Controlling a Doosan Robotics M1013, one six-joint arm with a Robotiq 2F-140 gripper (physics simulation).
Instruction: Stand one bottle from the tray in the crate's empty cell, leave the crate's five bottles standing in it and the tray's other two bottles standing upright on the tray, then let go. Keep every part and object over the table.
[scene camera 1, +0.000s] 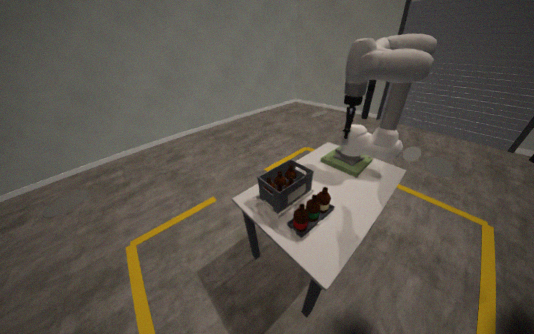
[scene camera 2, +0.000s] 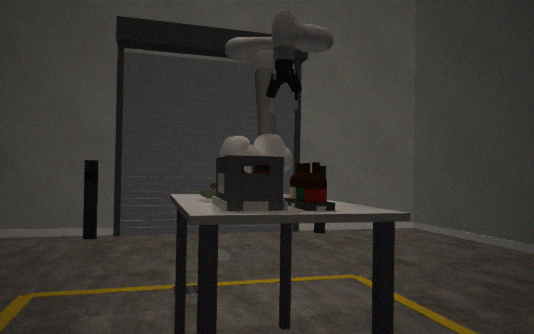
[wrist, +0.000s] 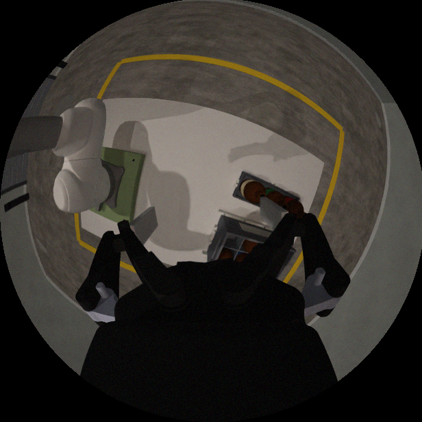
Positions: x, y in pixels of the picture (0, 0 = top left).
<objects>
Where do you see a red-label bottle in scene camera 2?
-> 315, 183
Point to my gripper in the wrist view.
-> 207, 211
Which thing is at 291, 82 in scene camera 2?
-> My gripper.
</objects>
